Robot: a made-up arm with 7 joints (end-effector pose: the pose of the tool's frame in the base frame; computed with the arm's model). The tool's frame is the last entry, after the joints.
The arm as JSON. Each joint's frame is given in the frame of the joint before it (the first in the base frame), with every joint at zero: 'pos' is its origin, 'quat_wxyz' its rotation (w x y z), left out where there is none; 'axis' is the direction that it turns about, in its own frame. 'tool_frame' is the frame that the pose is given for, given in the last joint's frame.
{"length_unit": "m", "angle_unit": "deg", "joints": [
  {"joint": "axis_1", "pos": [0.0, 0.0, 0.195], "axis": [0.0, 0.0, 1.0]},
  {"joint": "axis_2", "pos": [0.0, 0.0, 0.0], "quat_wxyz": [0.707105, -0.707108, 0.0, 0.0], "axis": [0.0, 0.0, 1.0]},
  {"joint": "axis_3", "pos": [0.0, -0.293, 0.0], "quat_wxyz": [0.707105, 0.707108, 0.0, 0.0], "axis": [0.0, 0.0, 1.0]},
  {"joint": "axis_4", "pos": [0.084, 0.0, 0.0], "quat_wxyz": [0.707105, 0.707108, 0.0, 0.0], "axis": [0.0, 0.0, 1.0]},
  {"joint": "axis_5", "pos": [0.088, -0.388, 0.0], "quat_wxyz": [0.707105, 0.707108, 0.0, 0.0], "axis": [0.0, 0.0, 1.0]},
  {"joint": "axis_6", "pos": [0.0, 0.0, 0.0], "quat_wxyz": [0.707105, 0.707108, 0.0, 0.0], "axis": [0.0, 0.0, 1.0]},
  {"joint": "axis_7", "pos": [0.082, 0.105, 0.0], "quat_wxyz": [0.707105, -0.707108, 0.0, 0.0], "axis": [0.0, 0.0, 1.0]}
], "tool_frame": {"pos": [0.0, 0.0, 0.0]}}
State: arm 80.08 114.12 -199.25 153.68 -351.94 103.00 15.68
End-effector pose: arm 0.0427 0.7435 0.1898 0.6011 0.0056 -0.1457 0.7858
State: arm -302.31 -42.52 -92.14 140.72 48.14 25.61 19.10
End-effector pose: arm -0.0111 -0.6315 0.7338 0.4566 -0.1372 0.4388 -0.7617
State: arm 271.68 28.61 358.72 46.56 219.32 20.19 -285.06
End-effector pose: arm 0.0272 -0.4262 -0.0606 0.3056 0.9272 -0.2107 -0.0503
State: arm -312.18 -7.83 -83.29 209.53 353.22 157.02 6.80
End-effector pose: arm -0.1034 -0.0407 0.7748 0.0473 0.7976 -0.4035 0.4459
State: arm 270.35 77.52 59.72 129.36 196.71 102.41 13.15
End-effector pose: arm 0.2460 -0.7529 0.1766 0.7093 0.5329 -0.2900 -0.3591
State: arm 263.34 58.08 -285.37 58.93 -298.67 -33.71 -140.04
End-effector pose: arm 0.4426 -0.3529 0.0901 0.1831 0.9167 0.0877 0.3441
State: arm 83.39 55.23 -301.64 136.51 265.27 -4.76 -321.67
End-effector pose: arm -0.2777 0.6761 0.5026 0.6306 -0.2444 -0.5961 -0.4328
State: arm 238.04 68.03 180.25 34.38 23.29 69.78 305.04
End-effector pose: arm 0.1042 0.2227 0.5131 0.2070 -0.5294 -0.7773 -0.2695
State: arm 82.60 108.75 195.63 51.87 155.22 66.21 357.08
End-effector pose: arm 0.2119 0.2393 0.6786 0.4410 -0.4804 -0.0673 -0.7551
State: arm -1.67 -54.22 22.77 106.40 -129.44 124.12 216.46
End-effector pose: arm -0.2132 0.0727 0.8721 0.4720 0.7270 0.1633 -0.4712
